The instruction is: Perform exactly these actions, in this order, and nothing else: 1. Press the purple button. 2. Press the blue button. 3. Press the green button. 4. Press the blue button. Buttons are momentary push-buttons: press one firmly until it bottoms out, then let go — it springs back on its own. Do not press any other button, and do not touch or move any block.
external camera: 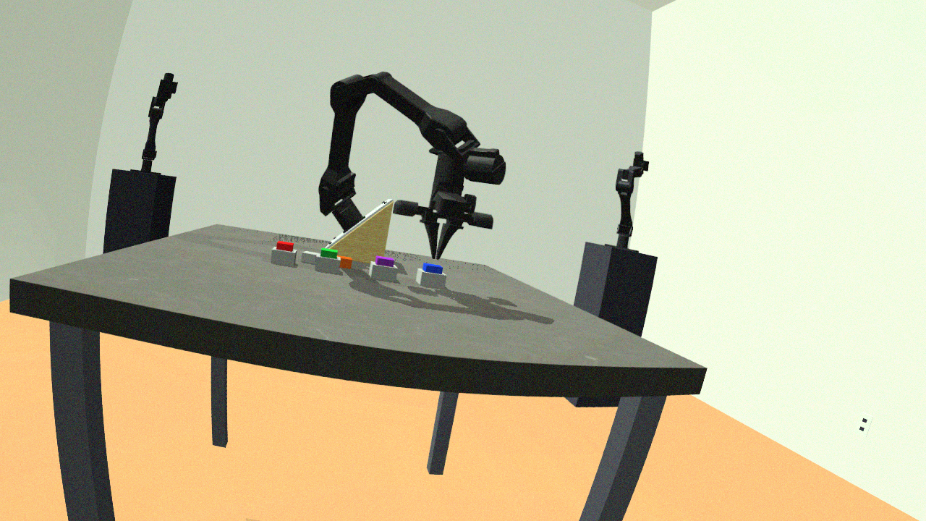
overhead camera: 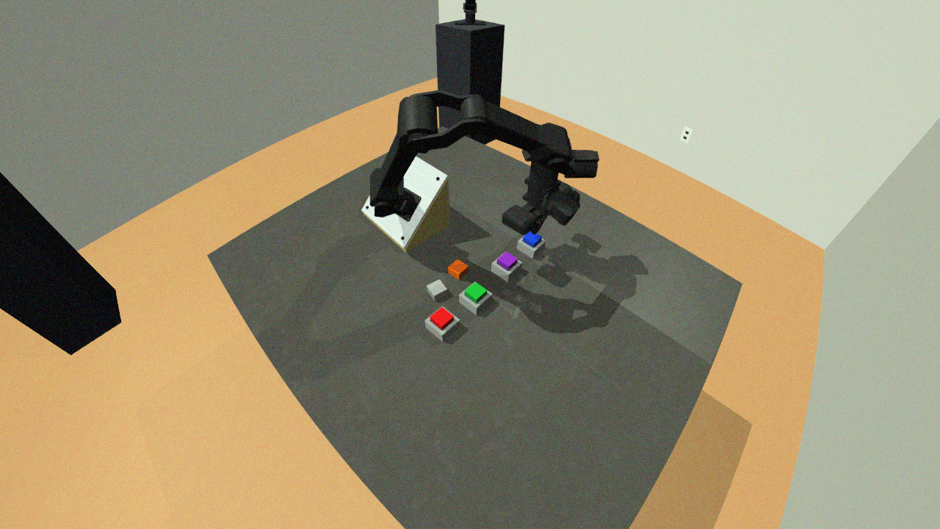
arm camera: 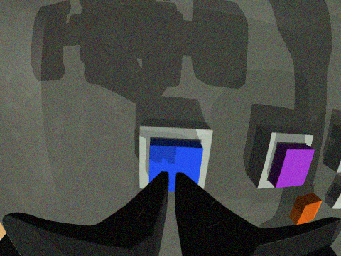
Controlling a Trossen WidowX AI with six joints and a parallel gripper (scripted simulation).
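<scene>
The blue button is 2 cm below my gripper tip. Also, from my gripper tip: purple button 10 cm to the right, 2 cm below; orange block 17 cm to the right, 7 cm behind, 4 cm below; green button 21 cm to the right, 2 cm below, 1 cm ahead.
</scene>
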